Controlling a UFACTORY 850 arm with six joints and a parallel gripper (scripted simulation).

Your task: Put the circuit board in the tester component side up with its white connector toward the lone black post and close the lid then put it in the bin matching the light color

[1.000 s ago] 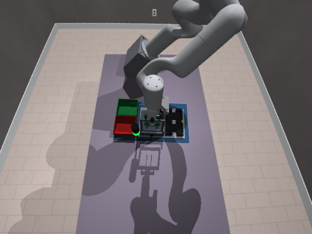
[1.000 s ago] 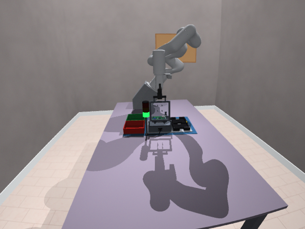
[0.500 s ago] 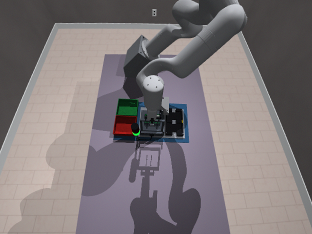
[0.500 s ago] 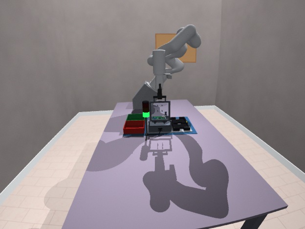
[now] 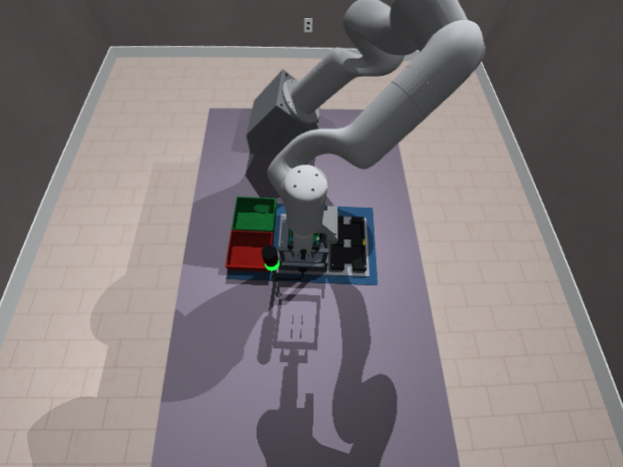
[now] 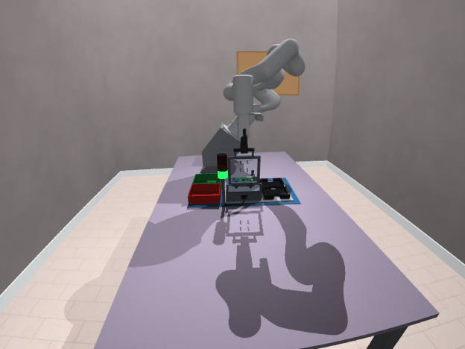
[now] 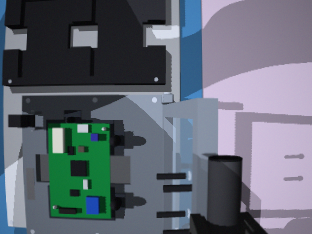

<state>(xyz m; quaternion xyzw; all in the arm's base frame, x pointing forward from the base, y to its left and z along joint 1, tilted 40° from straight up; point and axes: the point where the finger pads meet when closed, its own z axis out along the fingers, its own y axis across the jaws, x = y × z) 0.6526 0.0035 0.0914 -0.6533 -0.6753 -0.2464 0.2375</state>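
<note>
Now: hand 210 mm above the green circuit board and 120 mm past it. Round my hand: clear lid: 90 mm below, 10 mm behind; then red bin: 270 mm below, 200 mm to the right, 70 mm behind; then tester nest: 210 mm below, 110 mm behind.
</note>
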